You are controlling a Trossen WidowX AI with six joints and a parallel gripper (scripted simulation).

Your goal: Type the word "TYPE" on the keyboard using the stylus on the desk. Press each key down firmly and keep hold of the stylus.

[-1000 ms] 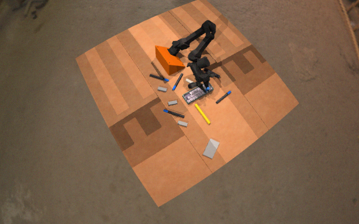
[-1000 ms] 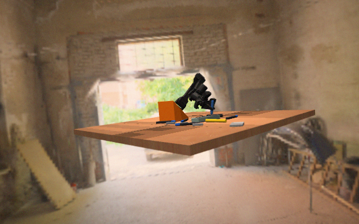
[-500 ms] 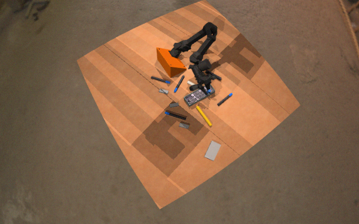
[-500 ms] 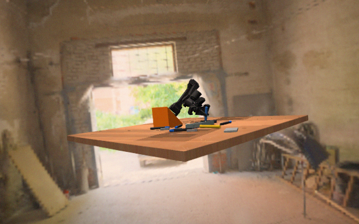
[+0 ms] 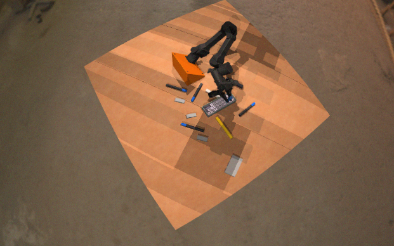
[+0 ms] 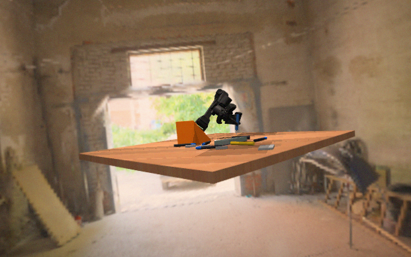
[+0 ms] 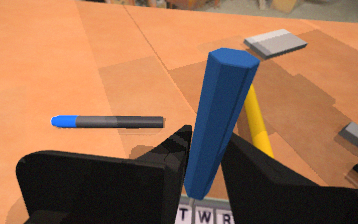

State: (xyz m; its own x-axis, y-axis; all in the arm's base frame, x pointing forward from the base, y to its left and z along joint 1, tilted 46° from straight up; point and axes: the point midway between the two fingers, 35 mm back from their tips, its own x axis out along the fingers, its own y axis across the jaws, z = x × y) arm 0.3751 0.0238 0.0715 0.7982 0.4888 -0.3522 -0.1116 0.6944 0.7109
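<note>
Right now my gripper tip is 20 mm past the blue stylus and 20 mm above it. From my gripper tip the other things lie so: dark cylinder (150 mm behind, 130 mm to the left, 100 mm below); yellow stick (100 mm ahead, 70 mm to the right, 100 mm below); white cylinder (130 mm behind, 30 mm to the right, 100 mm below).
</note>
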